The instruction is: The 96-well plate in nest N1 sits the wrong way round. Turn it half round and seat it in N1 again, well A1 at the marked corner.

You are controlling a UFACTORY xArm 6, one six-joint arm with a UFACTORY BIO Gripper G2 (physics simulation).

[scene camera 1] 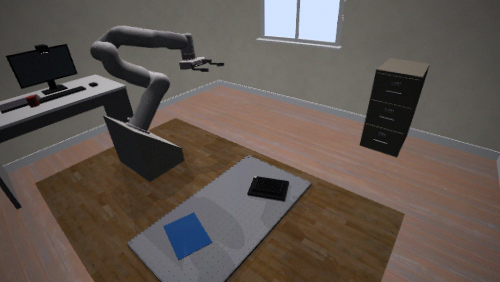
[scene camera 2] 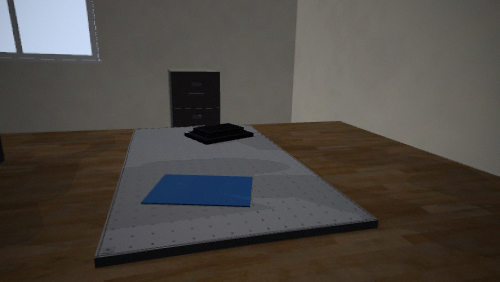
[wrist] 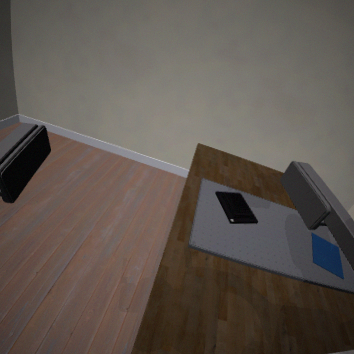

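The black 96-well plate (scene camera 1: 270,184) (scene camera 2: 225,128) (wrist: 237,205) lies flat in the black nest N1 (scene camera 1: 266,196) (scene camera 2: 207,141) (wrist: 245,221), on the grey perforated board. A small white mark (scene camera 1: 255,177) (wrist: 232,220) shows at one corner of the nest. Which corner of the plate is well A1 cannot be made out. My gripper (scene camera 1: 214,67) (wrist: 166,180) is open and empty, with its fingers wide apart. It is high above the table, far from the plate, up and to its left in the scene camera 1 view. It does not show in the scene camera 2 view.
A flat blue square (scene camera 1: 188,235) (scene camera 2: 200,190) (wrist: 327,255) lies on the grey board (scene camera 1: 300,186) (scene camera 2: 320,215) (wrist: 220,245), apart from the nest. The board lies on the wooden table (scene camera 1: 345,220) (scene camera 2: 420,200) (wrist: 200,310). A desk with a monitor (scene camera 1: 42,65) stands behind the arm; a filing cabinet (scene camera 1: 395,107) (scene camera 2: 195,97) stands beyond the table.
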